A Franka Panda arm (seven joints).
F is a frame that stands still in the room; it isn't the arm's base.
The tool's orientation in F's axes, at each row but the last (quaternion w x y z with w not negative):
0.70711 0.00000 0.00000 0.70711
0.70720 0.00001 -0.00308 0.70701
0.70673 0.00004 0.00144 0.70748
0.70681 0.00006 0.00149 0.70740
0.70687 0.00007 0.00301 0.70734
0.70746 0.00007 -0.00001 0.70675
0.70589 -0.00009 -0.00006 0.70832
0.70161 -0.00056 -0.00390 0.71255
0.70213 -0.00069 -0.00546 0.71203
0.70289 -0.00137 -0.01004 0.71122
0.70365 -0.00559 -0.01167 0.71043
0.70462 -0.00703 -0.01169 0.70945
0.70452 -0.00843 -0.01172 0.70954
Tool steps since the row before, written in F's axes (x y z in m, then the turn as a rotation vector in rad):
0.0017 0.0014 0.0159 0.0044 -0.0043 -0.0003
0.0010 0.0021 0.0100 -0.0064 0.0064 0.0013
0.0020 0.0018 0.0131 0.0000 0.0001 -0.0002
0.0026 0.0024 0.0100 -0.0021 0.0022 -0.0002
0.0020 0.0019 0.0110 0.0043 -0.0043 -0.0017
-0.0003 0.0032 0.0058 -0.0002 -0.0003 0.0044
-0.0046 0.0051 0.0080 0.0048 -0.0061 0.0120
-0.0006 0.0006 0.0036 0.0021 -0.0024 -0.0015
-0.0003 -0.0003 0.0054 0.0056 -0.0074 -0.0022
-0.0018 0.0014 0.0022 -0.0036 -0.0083 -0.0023
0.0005 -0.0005 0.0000 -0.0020 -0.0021 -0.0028
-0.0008 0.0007 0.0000 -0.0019 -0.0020 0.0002
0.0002 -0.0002 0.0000 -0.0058 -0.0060 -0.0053
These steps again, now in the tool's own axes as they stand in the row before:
0.0014 -0.0017 0.0159 -0.0043 -0.0044 -0.0003
0.0021 -0.0010 0.0100 0.0064 0.0064 0.0013
0.0018 -0.0020 0.0131 0.0001 0.0000 -0.0002
0.0024 -0.0026 0.0100 0.0022 0.0021 -0.0002
0.0019 -0.0020 0.0110 -0.0043 -0.0043 -0.0017
0.0032 0.0003 0.0058 -0.0003 0.0002 0.0044
0.0051 0.0046 0.0080 -0.0061 -0.0048 0.0120
0.0006 0.0006 0.0036 -0.0024 -0.0021 -0.0015
-0.0003 0.0003 0.0054 -0.0075 -0.0055 -0.0022
0.0014 0.0017 0.0022 -0.0083 0.0037 -0.0021
-0.0005 -0.0005 0.0000 -0.0021 0.0021 -0.0027
0.0007 0.0008 0.0000 -0.0020 0.0019 0.0003
-0.0002 -0.0002 0.0000 -0.0060 0.0060 -0.0051

